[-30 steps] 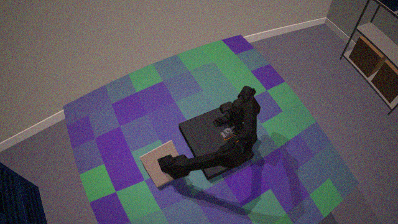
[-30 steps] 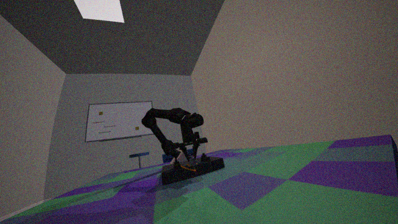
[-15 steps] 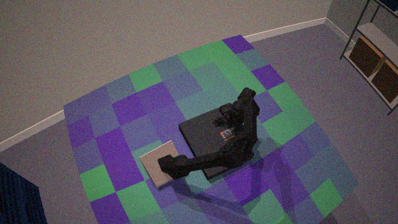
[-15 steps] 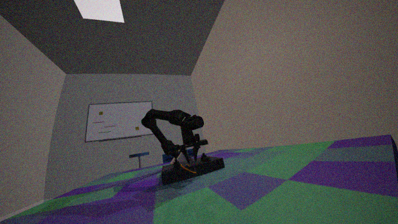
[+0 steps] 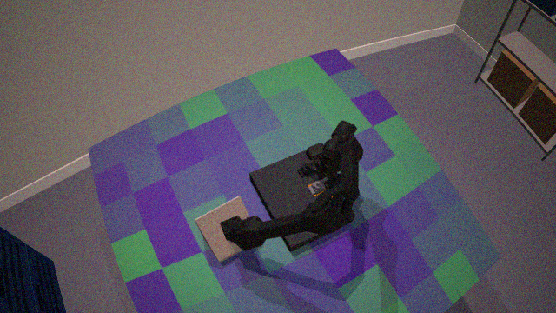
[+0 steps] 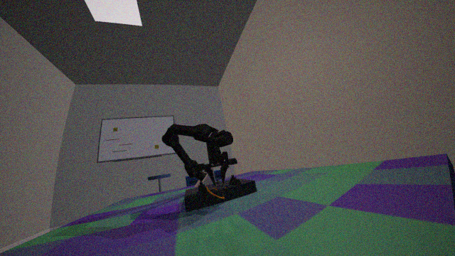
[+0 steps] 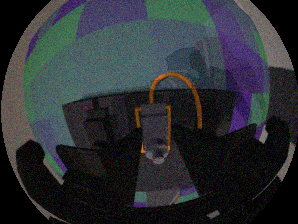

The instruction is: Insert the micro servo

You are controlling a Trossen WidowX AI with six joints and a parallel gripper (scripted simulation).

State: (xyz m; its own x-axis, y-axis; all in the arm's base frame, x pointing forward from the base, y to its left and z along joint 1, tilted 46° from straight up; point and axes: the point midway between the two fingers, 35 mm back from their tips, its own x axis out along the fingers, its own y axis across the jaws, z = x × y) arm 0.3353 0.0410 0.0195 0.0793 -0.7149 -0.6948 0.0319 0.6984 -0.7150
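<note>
My gripper tip is now 120 mm past the robot deck, 10 mm to the right of it and 40 mm above it.
</note>
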